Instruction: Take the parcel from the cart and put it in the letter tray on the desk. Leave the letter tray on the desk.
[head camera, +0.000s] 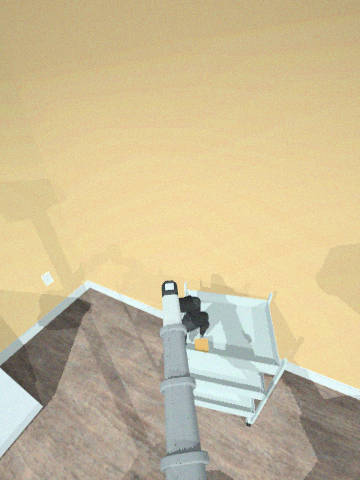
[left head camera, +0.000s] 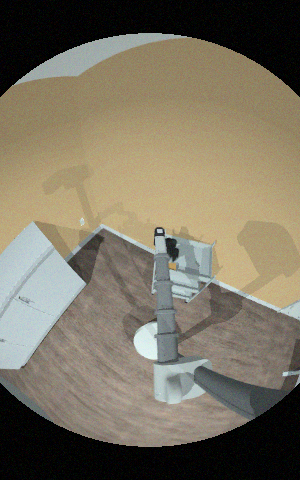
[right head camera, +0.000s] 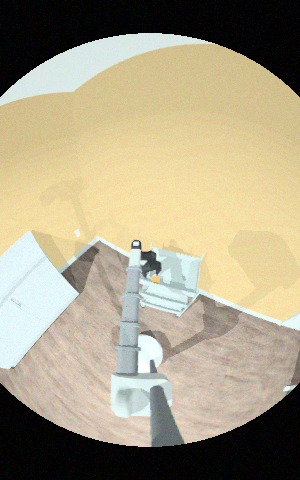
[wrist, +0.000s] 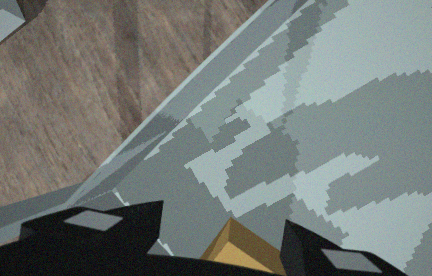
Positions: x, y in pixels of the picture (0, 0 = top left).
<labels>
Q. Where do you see a white cart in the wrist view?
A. At 312, 118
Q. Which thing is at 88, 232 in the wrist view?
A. My gripper.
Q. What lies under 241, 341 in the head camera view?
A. A white cart.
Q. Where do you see a white cart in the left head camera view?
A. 194, 262
</labels>
